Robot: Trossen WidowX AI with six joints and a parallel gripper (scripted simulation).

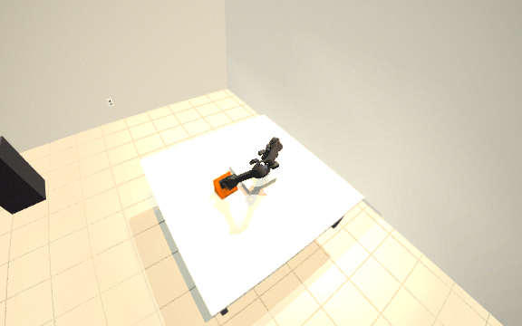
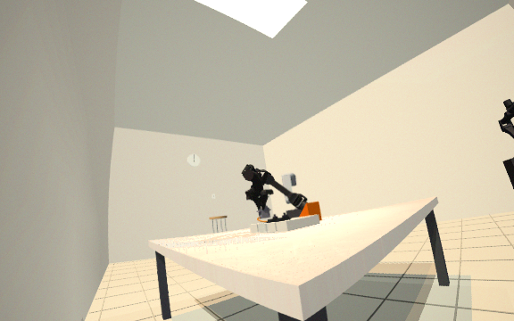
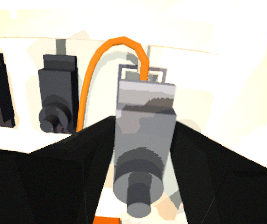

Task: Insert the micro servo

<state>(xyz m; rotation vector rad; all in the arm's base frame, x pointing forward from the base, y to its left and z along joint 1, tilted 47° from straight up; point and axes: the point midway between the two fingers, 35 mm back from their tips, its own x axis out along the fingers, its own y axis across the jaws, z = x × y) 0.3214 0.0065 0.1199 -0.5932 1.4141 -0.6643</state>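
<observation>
The white robot deck lies 120 mm behind my gripper tip, 90 mm below it and 80 mm to the left of it.
</observation>
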